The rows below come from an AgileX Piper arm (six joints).
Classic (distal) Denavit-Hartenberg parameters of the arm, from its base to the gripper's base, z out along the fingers. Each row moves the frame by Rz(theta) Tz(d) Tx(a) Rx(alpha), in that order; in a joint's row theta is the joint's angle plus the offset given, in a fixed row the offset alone. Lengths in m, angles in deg.
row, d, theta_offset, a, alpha
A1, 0.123, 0, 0, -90
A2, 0, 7.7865, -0.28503, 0
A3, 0, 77.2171, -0.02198, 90
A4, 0.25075, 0, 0, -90
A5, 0, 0, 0, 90
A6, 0.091, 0, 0, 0
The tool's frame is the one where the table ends.
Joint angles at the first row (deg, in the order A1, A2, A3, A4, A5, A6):
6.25, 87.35, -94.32, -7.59, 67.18, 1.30
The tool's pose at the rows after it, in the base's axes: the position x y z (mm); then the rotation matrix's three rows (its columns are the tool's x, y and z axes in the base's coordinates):
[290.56 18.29 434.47], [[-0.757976 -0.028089 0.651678], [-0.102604 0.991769 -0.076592], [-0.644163 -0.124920 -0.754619]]
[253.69 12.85 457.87], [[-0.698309 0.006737 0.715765], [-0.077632 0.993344 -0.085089], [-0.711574 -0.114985 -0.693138]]
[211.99 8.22 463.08], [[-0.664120 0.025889 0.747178], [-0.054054 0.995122 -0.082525], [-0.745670 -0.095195 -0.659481]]
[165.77 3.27 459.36], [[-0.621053 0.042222 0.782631], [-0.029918 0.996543 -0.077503], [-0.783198 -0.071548 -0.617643]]
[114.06 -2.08 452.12], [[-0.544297 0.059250 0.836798], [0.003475 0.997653 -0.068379], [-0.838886 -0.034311 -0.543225]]
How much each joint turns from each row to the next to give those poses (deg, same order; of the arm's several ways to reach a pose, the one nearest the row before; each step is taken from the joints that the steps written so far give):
-0.02, -5.22, 0.00, -1.58, 0.00, 1.14
0.00, -6.82, 1.83, -0.98, -0.06, 1.46
0.00, -8.09, 5.56, -0.06, -0.14, 1.20
0.00, -9.55, 7.29, 0.00, -0.92, 1.27
0.01, -11.12, 7.37, 0.07, -1.60, 1.67

